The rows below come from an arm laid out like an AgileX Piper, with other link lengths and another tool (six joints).
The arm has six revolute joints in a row. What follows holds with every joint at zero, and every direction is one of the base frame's.
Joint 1 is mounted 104.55 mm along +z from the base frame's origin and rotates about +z.
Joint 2 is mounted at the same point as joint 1 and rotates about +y.
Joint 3 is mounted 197.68 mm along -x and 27.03 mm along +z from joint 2 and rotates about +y.
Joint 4 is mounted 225.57 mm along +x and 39.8 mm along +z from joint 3 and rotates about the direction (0.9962, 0, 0.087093).
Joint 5 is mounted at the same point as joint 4 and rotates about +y.
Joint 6 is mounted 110.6 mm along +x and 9.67 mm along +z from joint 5 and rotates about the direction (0.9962, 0, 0.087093).
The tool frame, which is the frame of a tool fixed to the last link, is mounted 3.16 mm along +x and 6 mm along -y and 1.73 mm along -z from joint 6; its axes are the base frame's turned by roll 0.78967, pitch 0.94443 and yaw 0.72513 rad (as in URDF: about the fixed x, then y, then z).
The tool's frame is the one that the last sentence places.
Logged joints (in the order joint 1, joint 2, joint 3, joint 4, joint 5, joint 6), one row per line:
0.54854, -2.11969, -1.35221, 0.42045, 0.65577, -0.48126
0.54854, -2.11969, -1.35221, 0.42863, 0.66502, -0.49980
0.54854, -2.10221, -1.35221, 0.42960, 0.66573, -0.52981
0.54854, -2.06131, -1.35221, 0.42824, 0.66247, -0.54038
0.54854, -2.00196, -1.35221, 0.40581, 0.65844, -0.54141
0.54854, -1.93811, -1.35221, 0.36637, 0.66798, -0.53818
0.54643, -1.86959, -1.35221, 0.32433, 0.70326, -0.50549
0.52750, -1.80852, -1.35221, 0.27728, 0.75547, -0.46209
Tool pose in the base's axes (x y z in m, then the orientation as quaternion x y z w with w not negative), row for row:
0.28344, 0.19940, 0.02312, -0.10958, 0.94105, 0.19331, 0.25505
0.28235, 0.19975, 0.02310, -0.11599, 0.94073, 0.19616, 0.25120
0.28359, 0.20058, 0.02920, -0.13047, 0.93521, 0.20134, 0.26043
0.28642, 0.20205, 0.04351, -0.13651, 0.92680, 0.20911, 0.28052
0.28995, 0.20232, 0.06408, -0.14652, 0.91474, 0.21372, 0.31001
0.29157, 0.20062, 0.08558, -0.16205, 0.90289, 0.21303, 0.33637
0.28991, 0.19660, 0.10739, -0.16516, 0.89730, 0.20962, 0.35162
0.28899, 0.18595, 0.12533, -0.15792, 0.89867, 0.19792, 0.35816
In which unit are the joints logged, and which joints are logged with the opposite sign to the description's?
The joints are logged in radians. Opposite sign: joint 2.
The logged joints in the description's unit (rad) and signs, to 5 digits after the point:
0.54854, 2.11969, -1.35221, 0.42045, 0.65577, -0.48126
0.54854, 2.11969, -1.35221, 0.42863, 0.66502, -0.49980
0.54854, 2.10221, -1.35221, 0.42960, 0.66573, -0.52981
0.54854, 2.06131, -1.35221, 0.42824, 0.66247, -0.54038
0.54854, 2.00196, -1.35221, 0.40581, 0.65844, -0.54141
0.54854, 1.93811, -1.35221, 0.36637, 0.66798, -0.53818
0.54643, 1.86959, -1.35221, 0.32433, 0.70326, -0.50549
0.52750, 1.80852, -1.35221, 0.27728, 0.75547, -0.46209

